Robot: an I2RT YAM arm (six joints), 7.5 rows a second.
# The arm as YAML. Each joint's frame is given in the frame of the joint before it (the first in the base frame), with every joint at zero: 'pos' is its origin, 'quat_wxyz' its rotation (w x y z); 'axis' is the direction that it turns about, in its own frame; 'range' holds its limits. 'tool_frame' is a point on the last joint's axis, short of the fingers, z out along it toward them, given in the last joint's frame.
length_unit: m
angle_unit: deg
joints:
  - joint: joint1
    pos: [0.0, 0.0, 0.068]
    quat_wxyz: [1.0, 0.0, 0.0, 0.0]
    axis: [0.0, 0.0, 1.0]
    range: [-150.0, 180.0]
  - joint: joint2
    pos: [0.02, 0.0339, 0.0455]
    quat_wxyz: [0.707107, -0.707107, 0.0, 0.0]
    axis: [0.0, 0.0, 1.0]
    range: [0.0, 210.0]
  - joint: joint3
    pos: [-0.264, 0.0, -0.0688]
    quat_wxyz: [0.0, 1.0, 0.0, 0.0]
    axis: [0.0, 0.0, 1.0]
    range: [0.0, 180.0]
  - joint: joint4
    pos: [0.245, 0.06, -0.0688]
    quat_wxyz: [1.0, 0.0, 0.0, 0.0]
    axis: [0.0, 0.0, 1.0]
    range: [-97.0, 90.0]
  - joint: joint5
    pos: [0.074, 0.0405, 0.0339]
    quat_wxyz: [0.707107, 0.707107, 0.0, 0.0]
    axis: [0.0, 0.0, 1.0]
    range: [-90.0, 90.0]
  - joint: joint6
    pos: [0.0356, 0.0, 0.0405]
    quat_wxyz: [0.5, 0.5, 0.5, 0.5]
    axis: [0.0, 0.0, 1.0]
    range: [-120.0, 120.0]
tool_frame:
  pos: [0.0, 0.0, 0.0]
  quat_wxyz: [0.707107, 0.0, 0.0, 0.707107]
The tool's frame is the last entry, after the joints.
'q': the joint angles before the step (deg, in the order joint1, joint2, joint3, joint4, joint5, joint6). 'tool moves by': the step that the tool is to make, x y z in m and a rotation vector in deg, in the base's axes. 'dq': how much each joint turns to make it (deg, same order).
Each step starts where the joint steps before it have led.
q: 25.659 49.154 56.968 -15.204 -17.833 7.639
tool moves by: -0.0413 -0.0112 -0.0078 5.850 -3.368 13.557
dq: 0.013 -10.473 -7.041 3.497 -13.771 3.159
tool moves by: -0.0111 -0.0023 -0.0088 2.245 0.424 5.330
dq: 0.006 -3.340 -3.426 2.219 -5.302 2.737
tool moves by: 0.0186 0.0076 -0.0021 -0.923 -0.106 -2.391
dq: -0.006 4.369 0.340 3.058 2.366 -1.142
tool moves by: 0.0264 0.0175 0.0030 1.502 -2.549 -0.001
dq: 1.574 7.294 0.865 9.479 1.581 0.178
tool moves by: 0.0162 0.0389 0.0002 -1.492 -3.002 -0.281
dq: 8.142 8.164 2.724 5.371 8.223 -3.853
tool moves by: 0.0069 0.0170 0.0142 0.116 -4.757 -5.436
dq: 3.558 3.881 3.782 2.649 8.720 -3.783
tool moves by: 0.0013 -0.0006 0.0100 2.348 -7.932 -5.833
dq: 0.517 0.374 -0.420 7.452 5.729 -4.313
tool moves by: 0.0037 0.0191 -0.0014 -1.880 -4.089 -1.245
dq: 3.227 3.580 0.964 3.704 3.397 -5.087
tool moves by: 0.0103 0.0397 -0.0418 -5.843 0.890 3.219
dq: 4.403 7.902 -2.641 5.359 0.464 -3.699
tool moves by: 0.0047 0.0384 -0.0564 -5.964 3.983 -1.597
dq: 4.674 9.322 -3.067 5.175 6.159 -1.417
